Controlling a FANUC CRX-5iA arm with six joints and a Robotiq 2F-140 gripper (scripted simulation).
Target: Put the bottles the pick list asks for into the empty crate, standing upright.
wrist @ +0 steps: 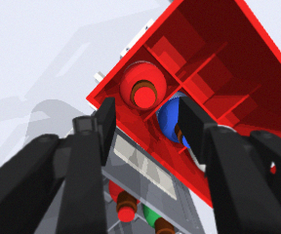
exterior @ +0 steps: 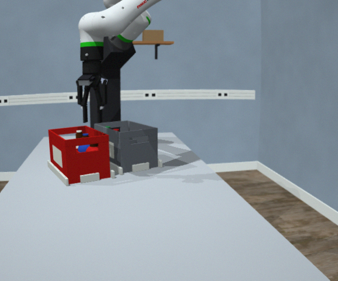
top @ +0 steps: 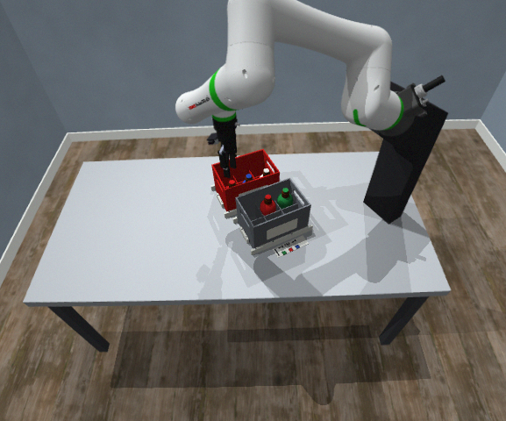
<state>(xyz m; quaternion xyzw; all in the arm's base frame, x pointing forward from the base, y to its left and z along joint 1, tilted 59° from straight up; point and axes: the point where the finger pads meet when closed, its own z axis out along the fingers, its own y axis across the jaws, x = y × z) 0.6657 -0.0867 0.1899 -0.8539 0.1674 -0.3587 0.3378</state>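
Right now my hand is 60 mm past the blue-label bottle, 60 mm to the left of it and 170 mm above it. Also, from my hand: white-capped bottle (130 mm behind, 120 mm to the right, 170 mm below); then red crate (40 mm behind, 90 mm to the right, 170 mm below); then red bottle (190 mm behind, 40 mm to the left, 170 mm below).
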